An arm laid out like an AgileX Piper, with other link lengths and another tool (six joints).
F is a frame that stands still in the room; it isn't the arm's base.
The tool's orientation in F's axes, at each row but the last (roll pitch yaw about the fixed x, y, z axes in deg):
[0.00, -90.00, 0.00]
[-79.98, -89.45, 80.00]
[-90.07, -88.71, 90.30]
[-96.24, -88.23, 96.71]
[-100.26, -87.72, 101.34]
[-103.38, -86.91, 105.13]
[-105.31, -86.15, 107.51]
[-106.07, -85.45, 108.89]
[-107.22, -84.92, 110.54]
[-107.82, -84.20, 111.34]
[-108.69, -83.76, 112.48]
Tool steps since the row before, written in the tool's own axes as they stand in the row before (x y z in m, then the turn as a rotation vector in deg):
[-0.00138, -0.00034, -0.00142, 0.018, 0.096, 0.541]
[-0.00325, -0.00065, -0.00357, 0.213, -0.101, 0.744]
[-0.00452, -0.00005, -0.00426, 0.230, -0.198, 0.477]
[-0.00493, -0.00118, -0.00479, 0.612, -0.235, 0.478]
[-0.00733, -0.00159, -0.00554, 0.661, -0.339, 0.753]
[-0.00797, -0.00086, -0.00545, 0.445, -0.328, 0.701]
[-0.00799, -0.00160, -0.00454, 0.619, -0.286, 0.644]
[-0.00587, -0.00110, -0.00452, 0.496, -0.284, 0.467]
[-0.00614, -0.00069, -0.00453, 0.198, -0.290, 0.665]
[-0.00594, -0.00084, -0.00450, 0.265, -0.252, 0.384]
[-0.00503, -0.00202, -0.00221, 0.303, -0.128, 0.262]
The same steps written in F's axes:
[0.00142, -0.00034, -0.00138, -0.541, 0.096, 0.018]
[0.00356, -0.00068, -0.00325, -0.744, -0.099, 0.215]
[0.00426, -0.00013, -0.00452, -0.476, -0.195, 0.234]
[0.00482, -0.00129, -0.00488, -0.478, -0.220, 0.617]
[0.00563, -0.00177, -0.00722, -0.752, -0.327, 0.668]
[0.00559, -0.00110, -0.00785, -0.697, -0.326, 0.453]
[0.00476, -0.00193, -0.00779, -0.645, -0.271, 0.625]
[0.00472, -0.00131, -0.00567, -0.465, -0.269, 0.506]
[0.00475, -0.00093, -0.00594, -0.653, -0.311, 0.204]
[0.00476, -0.00111, -0.00569, -0.378, -0.250, 0.276]
[0.00254, -0.00236, -0.00472, -0.266, -0.114, 0.305]

